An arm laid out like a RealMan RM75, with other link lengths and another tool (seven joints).
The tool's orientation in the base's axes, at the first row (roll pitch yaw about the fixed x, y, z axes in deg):
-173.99 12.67 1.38
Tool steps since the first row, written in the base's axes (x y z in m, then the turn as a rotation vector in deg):
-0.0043 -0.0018 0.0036 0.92 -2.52 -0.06
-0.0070 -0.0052 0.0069 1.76 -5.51 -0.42
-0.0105 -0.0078 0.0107 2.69 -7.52 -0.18
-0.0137 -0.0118 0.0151 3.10 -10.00 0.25
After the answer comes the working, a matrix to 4 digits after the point.
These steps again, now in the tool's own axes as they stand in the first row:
-0.0050 0.0014 -0.0027 0.85 2.51 -0.40
-0.0085 0.0045 -0.0057 1.68 5.53 -0.53
-0.0128 0.0067 -0.0088 2.49 7.50 -1.17
-0.0170 0.0102 -0.0128 2.73 9.93 -1.92

The tool's axes in the first row as the columns of a matrix, in the base's axes (rounded; the answer above uses it unrounded):
0.9754 0.0010 -0.2206
0.0235 -0.9948 0.0994
-0.2193 -0.1022 -0.9703

